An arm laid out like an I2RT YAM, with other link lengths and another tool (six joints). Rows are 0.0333 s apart.
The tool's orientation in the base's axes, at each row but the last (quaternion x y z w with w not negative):
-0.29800, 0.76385, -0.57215, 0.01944
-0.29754, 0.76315, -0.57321, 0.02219
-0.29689, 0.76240, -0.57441, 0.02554
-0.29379, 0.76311, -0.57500, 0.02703
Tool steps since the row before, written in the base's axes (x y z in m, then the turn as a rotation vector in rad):
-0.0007, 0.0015, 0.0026, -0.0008, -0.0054, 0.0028
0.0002, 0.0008, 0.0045, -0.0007, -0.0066, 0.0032
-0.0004, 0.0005, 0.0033, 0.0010, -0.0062, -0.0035
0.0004, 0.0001, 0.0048, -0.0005, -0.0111, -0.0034
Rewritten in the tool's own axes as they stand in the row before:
0.0007, -0.0017, -0.0024, 0.0041, -0.0030, 0.0034
0.0008, -0.0039, -0.0022, 0.0047, -0.0036, 0.0043
0.0011, -0.0027, -0.0017, 0.0011, 0.0017, 0.0069
0.0010, -0.0044, -0.0016, 0.0047, 0.0014, 0.0105

